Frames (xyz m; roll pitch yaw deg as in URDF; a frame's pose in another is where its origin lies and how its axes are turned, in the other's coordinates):
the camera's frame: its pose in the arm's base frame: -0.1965 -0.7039 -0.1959 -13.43 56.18 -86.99
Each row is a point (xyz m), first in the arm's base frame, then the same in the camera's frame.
Working: the arm's base frame: its pose in the camera's frame: -0.5482 0.3351 -0.3995 -55.74 -15.92 88.26

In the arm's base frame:
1: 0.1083 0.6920 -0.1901
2: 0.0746 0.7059 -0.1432
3: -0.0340 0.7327 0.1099
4: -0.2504 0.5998 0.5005
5: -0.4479 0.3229 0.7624
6: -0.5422 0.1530 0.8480
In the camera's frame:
1: -0.7718 0.6325 -1.0226
2: -0.8195 0.5974 -1.0175
3: -1.0478 0.4669 -0.9316
4: -1.3048 0.1760 -0.6739
5: -1.3742 -0.1152 -0.3662
6: -1.3536 -0.2583 -0.2107

